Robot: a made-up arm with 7 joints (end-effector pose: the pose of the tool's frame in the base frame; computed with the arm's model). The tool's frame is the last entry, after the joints. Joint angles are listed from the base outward.
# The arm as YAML. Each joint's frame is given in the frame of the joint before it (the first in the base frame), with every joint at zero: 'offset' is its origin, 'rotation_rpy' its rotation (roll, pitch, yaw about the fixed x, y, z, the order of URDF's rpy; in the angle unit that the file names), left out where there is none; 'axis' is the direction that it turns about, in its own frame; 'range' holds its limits. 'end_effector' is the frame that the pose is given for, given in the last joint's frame.
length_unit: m
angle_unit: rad
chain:
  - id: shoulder
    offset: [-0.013, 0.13, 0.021]
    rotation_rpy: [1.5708, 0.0, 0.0]
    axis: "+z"
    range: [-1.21, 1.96]
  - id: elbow
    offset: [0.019, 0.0, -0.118]
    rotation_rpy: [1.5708, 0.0, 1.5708]
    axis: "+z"
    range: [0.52, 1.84]
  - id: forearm
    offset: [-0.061, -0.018, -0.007]
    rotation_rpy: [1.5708, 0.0, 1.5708]
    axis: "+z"
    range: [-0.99, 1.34]
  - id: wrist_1
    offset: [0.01, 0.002, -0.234]
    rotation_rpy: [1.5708, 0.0, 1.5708]
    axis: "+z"
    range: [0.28, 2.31]
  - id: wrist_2
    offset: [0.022, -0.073, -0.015]
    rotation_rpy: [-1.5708, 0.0, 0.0]
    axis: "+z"
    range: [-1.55, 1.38]
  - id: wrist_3
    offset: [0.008, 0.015, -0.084]
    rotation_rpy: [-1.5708, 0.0, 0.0]
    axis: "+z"
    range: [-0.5, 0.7]
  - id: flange
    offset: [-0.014, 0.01, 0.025]
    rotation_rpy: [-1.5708, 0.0, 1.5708]
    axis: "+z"
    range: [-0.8, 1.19]
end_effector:
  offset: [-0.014, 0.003, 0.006]
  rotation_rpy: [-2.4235, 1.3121, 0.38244]
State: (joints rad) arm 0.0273 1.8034 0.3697 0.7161 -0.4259 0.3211 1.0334
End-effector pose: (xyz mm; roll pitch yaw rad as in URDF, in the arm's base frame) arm 90.7 598.3 225.3 1.4087 0.3066 -0.1498
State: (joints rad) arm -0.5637 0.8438 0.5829 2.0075 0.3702 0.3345 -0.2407
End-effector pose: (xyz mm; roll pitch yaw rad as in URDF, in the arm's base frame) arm 43.1 501.2 -90.8 1.6467 -0.8255 -0.8246
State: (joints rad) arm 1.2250 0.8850 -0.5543 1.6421 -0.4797 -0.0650 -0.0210
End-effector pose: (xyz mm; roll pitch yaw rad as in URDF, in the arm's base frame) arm 214.8 429.4 115.0 2.7178 0.1258 -1.7599
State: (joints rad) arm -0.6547 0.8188 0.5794 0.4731 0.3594 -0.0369 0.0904
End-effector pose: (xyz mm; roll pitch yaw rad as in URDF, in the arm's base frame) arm -114.8 623.4 -193.9 1.1402 -0.1545 0.2992
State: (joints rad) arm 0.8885 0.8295 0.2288 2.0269 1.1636 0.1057 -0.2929
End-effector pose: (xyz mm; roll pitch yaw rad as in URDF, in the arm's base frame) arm 174.6 463.9 63.2 -2.6580 -0.6159 2.8860
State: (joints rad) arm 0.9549 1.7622 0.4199 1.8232 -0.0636 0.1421 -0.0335
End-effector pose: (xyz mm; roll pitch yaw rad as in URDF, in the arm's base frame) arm -70.3 466.4 216.6 -2.9252 0.0035 -1.2447
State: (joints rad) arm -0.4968 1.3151 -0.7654 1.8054 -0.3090 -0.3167 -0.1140
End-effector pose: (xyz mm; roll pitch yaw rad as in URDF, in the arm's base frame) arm 65.2 463.0 -152.4 0.9319 -0.3628 -1.9284
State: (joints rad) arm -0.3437 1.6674 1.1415 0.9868 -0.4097 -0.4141 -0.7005
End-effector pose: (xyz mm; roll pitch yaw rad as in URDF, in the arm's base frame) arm 98.4 595.9 201.3 -2.9950 0.0332 -1.0909
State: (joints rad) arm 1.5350 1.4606 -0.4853 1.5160 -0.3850 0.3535 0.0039
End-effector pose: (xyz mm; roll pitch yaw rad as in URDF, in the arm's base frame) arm 37.0 520.6 183.6 2.9115 -0.3269 -0.9348
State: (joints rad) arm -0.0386 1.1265 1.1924 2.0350 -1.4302 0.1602 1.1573
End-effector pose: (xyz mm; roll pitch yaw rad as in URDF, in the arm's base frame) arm 18.6 449.0 66.1 2.3081 0.2145 -0.0463
